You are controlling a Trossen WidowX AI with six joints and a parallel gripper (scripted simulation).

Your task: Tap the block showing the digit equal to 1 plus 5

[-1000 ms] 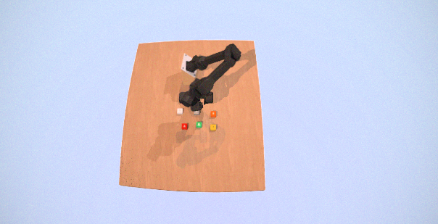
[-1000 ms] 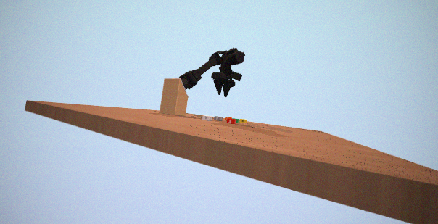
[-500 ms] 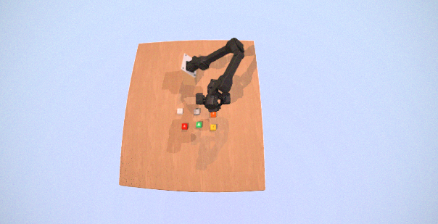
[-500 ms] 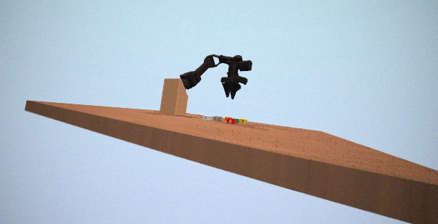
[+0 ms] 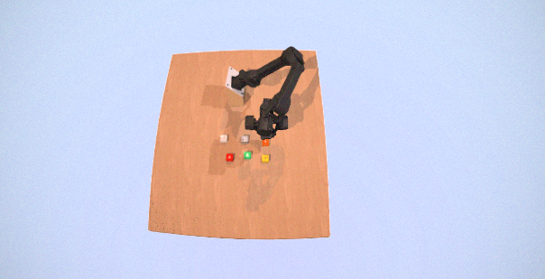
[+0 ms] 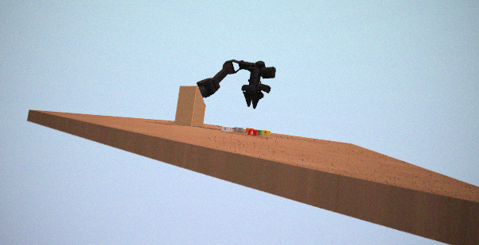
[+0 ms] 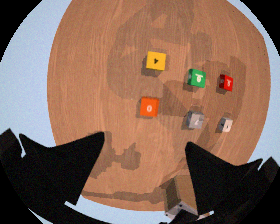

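The green block is 70 mm ahead of my gripper tip, 100 mm to the right of it and 110 mm below it. Round my gripper tip: grey block (10 mm behind, 110 mm to the right, 110 mm below); yellow block (90 mm ahead, 10 mm to the right, 110 mm below); orange block (10 mm ahead, 10 mm to the right, 110 mm below).
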